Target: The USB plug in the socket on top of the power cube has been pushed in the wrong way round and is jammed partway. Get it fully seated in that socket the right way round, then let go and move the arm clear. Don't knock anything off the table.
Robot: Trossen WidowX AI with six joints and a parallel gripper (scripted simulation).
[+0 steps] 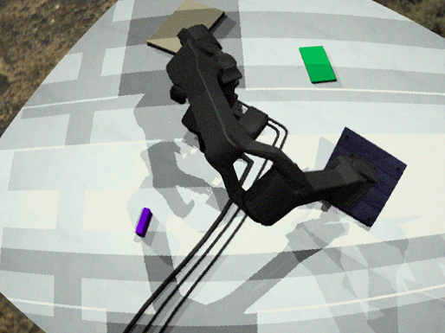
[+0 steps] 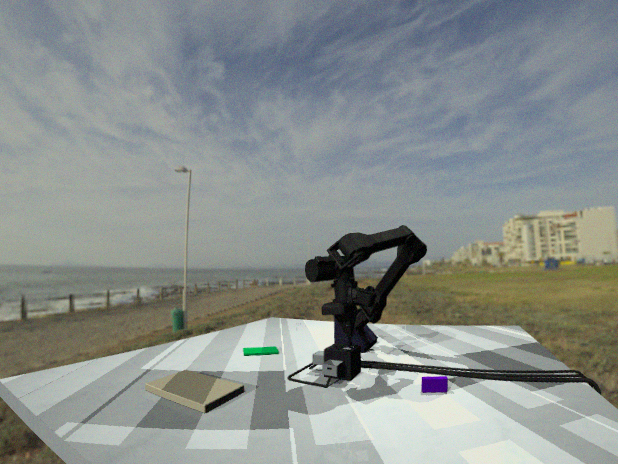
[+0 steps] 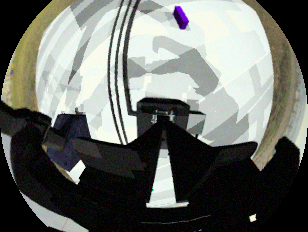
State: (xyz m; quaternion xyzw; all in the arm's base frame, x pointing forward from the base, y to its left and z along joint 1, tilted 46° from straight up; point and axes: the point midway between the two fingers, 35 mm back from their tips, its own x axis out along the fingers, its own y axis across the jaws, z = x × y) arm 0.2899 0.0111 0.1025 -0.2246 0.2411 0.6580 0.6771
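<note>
The USB plug is 2 cm below my gripper tip. Round my gripper tip: green card (8 cm behind, 35 cm to the right, 10 cm below); then purple block (4 cm ahead, 22 cm to the left, 9 cm below); then tan slab (28 cm ahead, 28 cm to the right, 10 cm below).
</note>
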